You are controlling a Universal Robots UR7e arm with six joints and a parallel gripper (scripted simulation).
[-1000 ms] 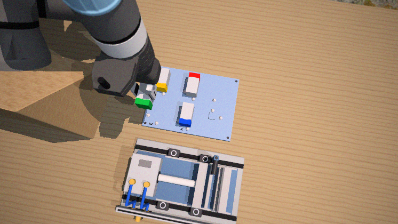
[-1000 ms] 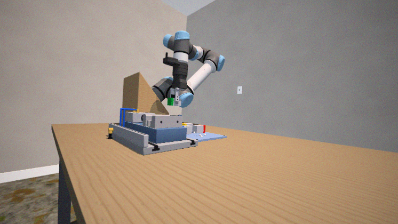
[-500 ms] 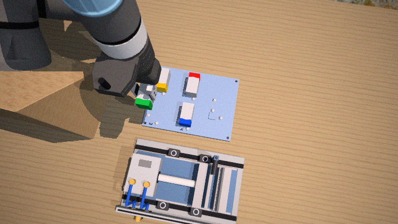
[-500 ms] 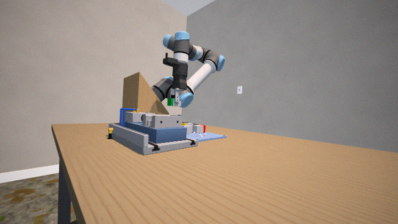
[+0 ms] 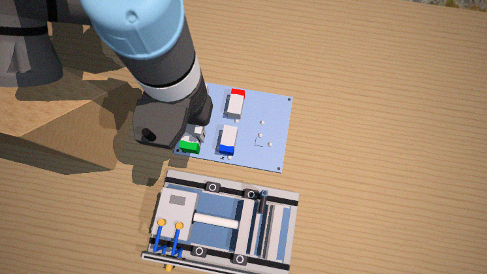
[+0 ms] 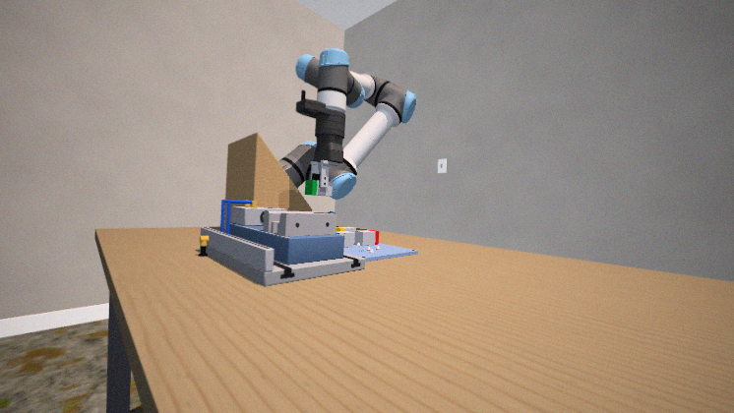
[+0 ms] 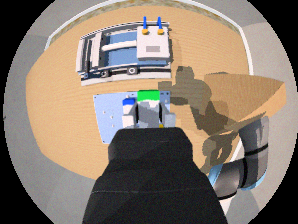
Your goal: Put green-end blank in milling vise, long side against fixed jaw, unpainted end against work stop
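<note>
The fixed jaw lies 180 mm ahead of my hand, 150 mm to the right of it and 90 mm below it. Also, from my hand: hose block (150 mm to the right, 90 mm below, 10 mm behind); then blue-ended blank (140 mm below, 60 mm ahead, 30 mm to the left); then green-ended blank (20 mm below).
</note>
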